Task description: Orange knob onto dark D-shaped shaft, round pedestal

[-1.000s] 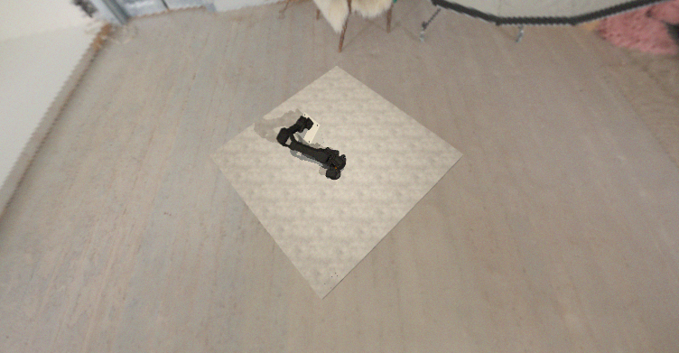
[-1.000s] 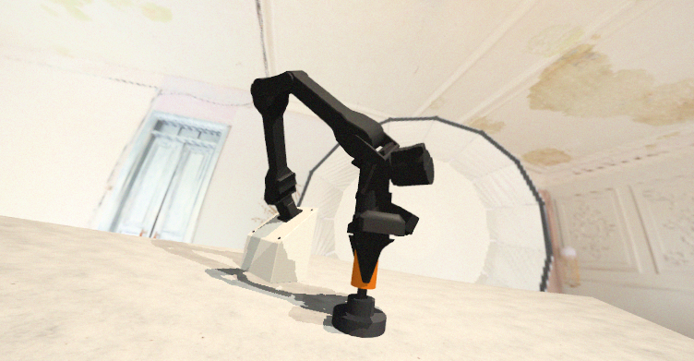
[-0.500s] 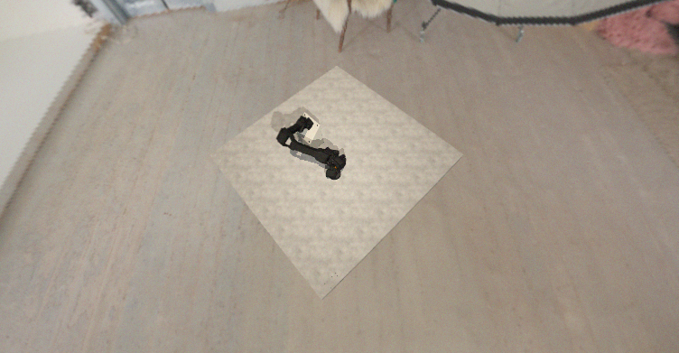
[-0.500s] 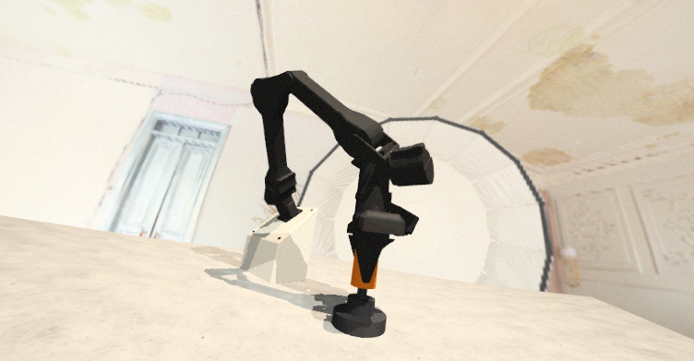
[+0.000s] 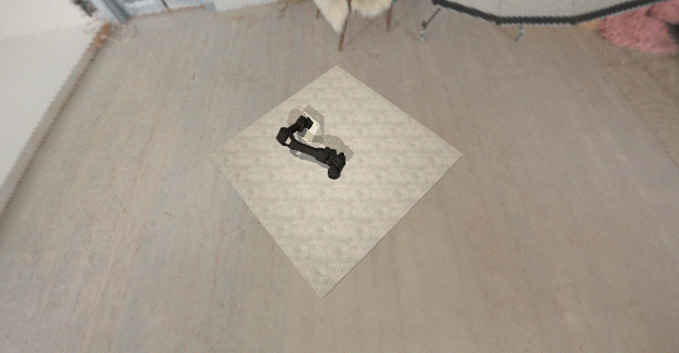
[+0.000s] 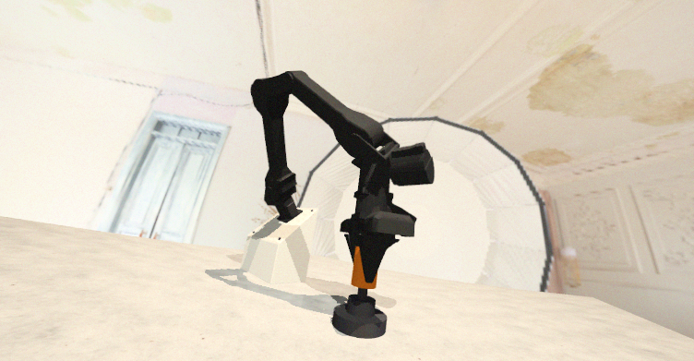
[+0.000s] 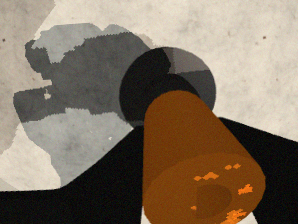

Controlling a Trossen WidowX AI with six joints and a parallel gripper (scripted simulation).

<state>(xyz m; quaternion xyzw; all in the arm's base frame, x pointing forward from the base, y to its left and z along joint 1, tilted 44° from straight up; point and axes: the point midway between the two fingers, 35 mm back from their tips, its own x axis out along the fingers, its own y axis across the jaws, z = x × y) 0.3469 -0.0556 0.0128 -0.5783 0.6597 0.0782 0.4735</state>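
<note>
My gripper tip is 20 mm below the orange knob. Round my gripper tip: dark round pedestal (40 mm below).
</note>
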